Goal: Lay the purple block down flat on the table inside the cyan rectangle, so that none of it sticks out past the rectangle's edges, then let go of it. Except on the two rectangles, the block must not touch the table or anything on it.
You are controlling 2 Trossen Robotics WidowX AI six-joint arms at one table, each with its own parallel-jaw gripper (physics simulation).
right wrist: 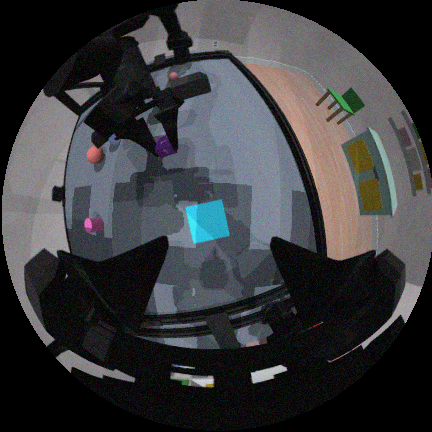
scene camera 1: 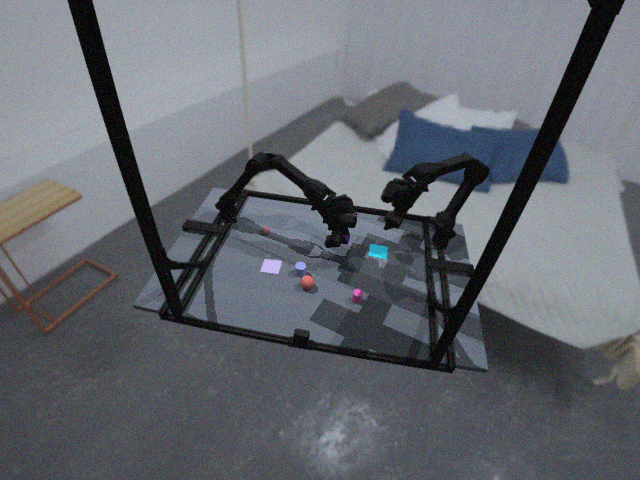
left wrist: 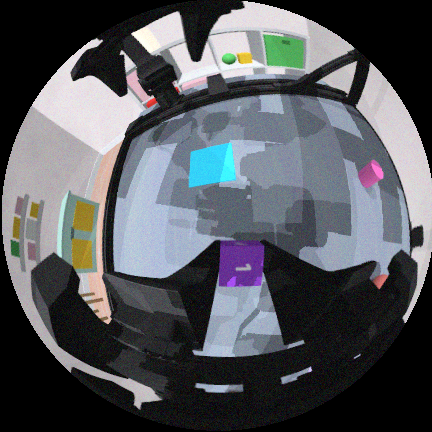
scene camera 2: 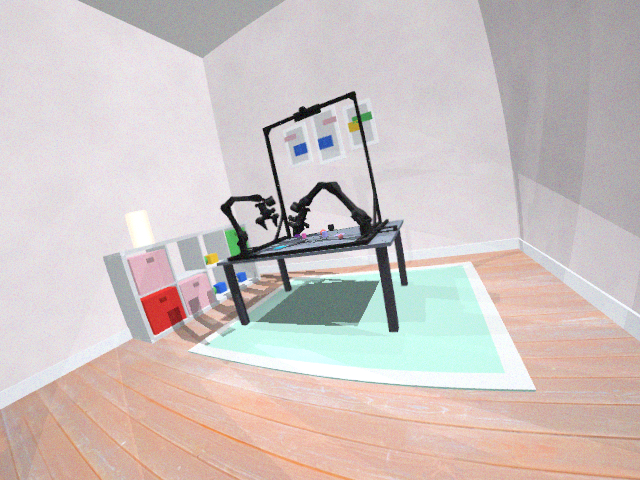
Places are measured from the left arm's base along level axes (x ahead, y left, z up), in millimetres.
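Where they show: left gripper, fingertip midpoint: (right wrist: 167, 152) (scene camera 1: 347, 240) (left wrist: 239, 244) (scene camera 2: 295, 236); right gripper, fingertip midpoint: (right wrist: 220, 241) (left wrist: 152, 77) (scene camera 2: 272, 228); left arm's base at its link origin: (right wrist: 181, 57) (scene camera 1: 228, 216) (scene camera 2: 367, 233); right arm's base at its link origin: (right wrist: 275, 311) (scene camera 1: 440, 242) (left wrist: 171, 102) (scene camera 2: 244, 252).
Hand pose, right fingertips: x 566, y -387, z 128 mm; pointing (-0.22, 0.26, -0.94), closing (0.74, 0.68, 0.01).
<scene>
Things, the pixels of their top centre, and the offset from my right fingertips. "spot": a spot on its surface instead.
- purple block at its top centre: (left wrist: 237, 265) (right wrist: 163, 139) (scene camera 1: 344, 236) dx -160, dy +45, dz -67 mm
- cyan rectangle at a spot on its surface: (left wrist: 212, 165) (right wrist: 204, 218) (scene camera 1: 376, 251) (scene camera 2: 280, 247) spot: dx -27, dy -2, dz -146 mm
- lilac rectangle at a spot on its surface: (scene camera 1: 270, 266) spot: dx -464, dy +51, dz -146 mm
- blue cylinder at its top centre: (scene camera 1: 300, 265) dx -365, dy -17, dz -106 mm
- orange ball at its top centre: (right wrist: 88, 150) (scene camera 1: 307, 277) dx -364, dy -89, dz -97 mm
- pink cylinder at its top centre: (left wrist: 377, 168) (right wrist: 87, 225) (scene camera 1: 357, 292) dx -215, dy -204, dz -106 mm
- small red ball at its top centre: (right wrist: 171, 72) (scene camera 1: 265, 227) dx -431, dy +248, dz -113 mm
The purple block (scene camera 1: 346, 238) (left wrist: 241, 264) (right wrist: 165, 146) is between the fingertips of my left gripper (left wrist: 239, 244) (right wrist: 167, 152), which is shut on it and holds it above the table. A face marked 1 shows in the left wrist view. The cyan rectangle (scene camera 1: 377, 251) (scene camera 2: 279, 247) (left wrist: 212, 165) (right wrist: 208, 221) lies flat on the table, to the right of the block in scene camera 1, with no block on it. My right gripper (right wrist: 220, 241) is open and empty, raised above the table beyond the cyan rectangle in scene camera 1. The height of the block is hard to tell.
A lilac rectangle (scene camera 1: 270, 266), a blue cylinder (scene camera 1: 300, 268) and an orange ball (scene camera 1: 307, 282) lie left of centre in scene camera 1. A pink cylinder (scene camera 1: 357, 296) (left wrist: 370, 174) (right wrist: 94, 225) stands nearer the front. A small red ball (scene camera 1: 265, 230) (right wrist: 173, 76) lies near the left arm.
</scene>
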